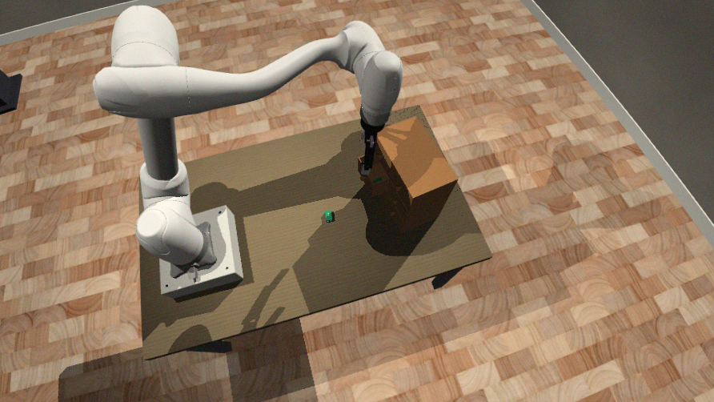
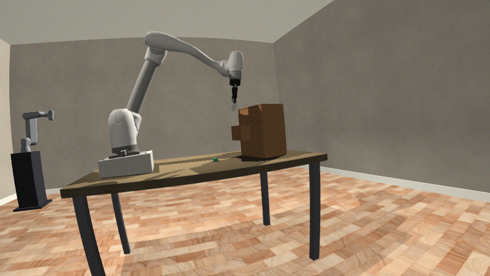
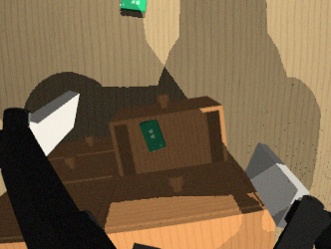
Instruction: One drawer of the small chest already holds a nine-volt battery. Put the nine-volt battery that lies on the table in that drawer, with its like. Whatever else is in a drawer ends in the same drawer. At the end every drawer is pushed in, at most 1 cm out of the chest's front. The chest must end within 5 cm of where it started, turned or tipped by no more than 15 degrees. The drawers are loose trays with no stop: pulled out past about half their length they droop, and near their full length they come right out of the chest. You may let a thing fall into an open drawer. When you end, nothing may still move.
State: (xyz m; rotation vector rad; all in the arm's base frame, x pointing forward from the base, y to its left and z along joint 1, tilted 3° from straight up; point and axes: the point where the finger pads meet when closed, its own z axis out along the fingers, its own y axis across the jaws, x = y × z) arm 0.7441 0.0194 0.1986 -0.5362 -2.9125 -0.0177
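Now: the green nine-volt battery 33 cm below my hand, 18 cm behind it and 5 cm to the right of it.
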